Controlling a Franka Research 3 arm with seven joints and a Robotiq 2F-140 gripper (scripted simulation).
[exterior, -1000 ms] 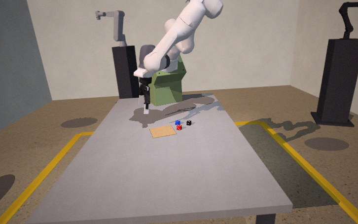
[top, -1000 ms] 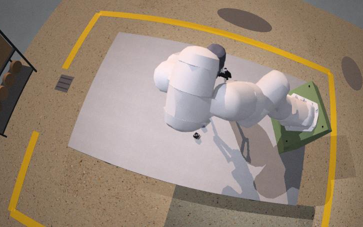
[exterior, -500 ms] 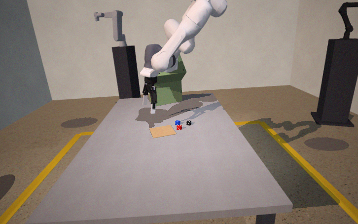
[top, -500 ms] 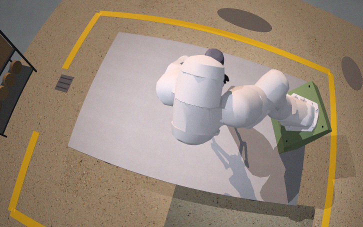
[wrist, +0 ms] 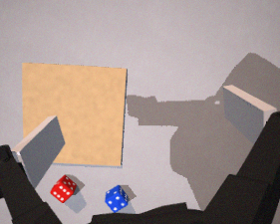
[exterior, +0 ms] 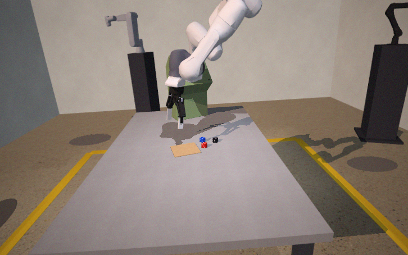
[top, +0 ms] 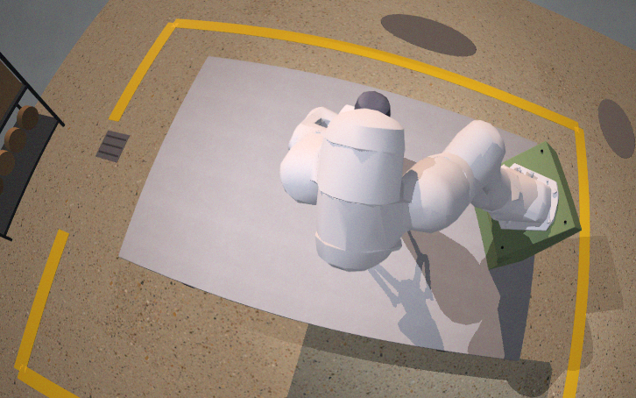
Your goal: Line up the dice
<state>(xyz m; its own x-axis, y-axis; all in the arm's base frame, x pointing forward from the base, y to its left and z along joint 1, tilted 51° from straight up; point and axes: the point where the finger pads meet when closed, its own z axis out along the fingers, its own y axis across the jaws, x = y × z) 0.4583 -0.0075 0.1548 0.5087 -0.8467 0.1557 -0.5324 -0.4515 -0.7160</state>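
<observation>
Now: hand 80 mm past the blue die, 130 mm to the right of it and 120 mm above it. Also, from my hand: red die: 10 mm behind, 160 mm to the left, 120 mm below; tan mat: 50 mm ahead, 70 mm to the left, 130 mm below; black die: 90 mm behind, 200 mm to the left, 120 mm below.
</observation>
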